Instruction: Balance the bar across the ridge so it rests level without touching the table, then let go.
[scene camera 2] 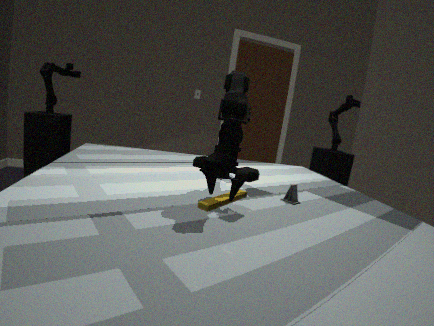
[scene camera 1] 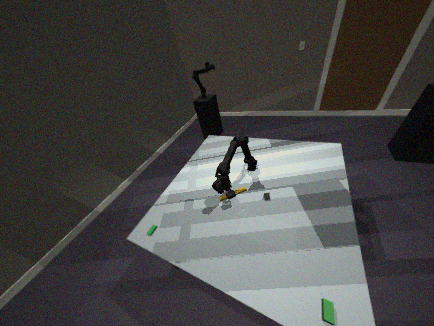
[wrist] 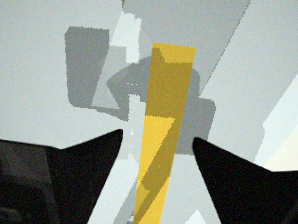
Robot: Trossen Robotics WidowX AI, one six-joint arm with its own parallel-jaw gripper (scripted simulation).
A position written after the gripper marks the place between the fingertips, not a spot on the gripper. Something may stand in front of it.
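Open and holding nothing, the gripper [scene camera 2: 220,197] can also be seen in the wrist view [wrist: 158,138].
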